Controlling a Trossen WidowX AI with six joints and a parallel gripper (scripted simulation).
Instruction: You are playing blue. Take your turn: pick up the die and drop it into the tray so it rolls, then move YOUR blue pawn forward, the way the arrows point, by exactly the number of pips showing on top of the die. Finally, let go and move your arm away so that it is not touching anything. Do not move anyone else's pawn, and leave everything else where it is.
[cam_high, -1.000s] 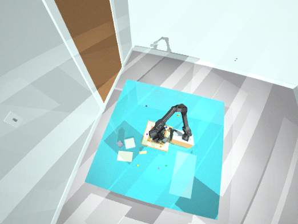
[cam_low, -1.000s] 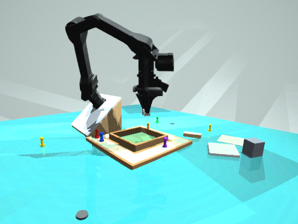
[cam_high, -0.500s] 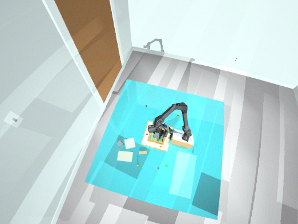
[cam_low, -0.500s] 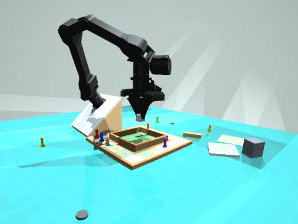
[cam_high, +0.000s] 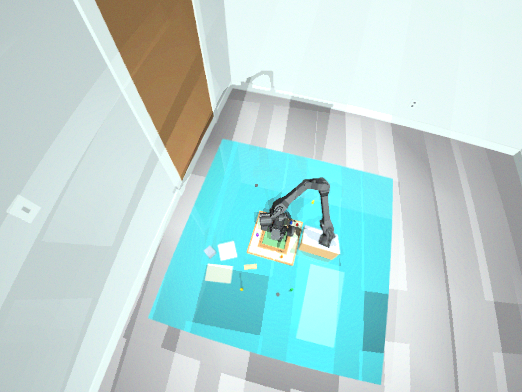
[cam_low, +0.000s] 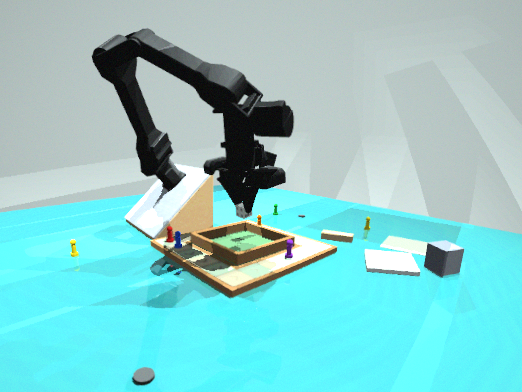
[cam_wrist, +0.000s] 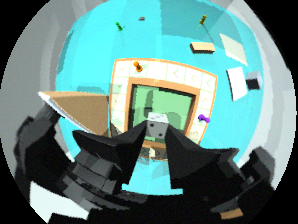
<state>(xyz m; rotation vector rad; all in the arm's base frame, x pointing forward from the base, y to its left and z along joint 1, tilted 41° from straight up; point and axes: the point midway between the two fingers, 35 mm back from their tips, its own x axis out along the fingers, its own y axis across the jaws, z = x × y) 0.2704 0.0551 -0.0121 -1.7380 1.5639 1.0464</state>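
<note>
The blue pawn lies 40 mm behind my gripper tip, 130 mm to the right of it and 50 mm below it. The rest, counted from my gripper tip: orange pawn (70 mm behind, 90 mm to the left, 50 mm below); white die (right at my gripper tip); green tray (10 mm ahead, 10 mm to the right, 80 mm below).
</note>
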